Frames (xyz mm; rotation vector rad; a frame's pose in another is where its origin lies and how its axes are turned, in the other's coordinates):
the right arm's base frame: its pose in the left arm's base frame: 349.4 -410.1 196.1 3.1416 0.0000 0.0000
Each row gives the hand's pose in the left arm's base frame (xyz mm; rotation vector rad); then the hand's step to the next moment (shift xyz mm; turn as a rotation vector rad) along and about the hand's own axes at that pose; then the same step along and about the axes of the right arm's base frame.
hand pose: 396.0 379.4 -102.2 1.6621 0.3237 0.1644
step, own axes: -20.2 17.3 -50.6 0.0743 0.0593 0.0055
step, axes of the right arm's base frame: -32.1 -40.2 -24.8 0.0789 -0.0122 -0.0519
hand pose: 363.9 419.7 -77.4 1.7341 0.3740 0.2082
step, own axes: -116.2 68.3 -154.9 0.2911 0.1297 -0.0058
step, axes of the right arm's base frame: -152.0 -89.5 -105.2 0.2861 -0.0895 -0.1084
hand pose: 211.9 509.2 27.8 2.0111 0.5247 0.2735
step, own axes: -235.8 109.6 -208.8 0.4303 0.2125 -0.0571
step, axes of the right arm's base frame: -264.9 -6.7 -202.5 0.4084 -0.1617 -0.2017
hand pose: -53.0 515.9 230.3 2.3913 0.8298 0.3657
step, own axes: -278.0 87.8 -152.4 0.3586 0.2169 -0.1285
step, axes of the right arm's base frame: -236.6 167.3 -155.7 0.3250 -0.1441 -0.2565
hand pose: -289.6 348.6 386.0 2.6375 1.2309 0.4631
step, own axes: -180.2 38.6 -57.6 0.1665 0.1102 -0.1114
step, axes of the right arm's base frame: -102.4 161.0 -29.7 0.1391 -0.0631 -0.1702
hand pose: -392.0 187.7 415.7 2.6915 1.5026 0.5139
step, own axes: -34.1 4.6 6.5 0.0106 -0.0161 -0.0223
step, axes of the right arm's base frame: -10.8 29.9 14.7 -0.0147 -0.0143 -0.0212
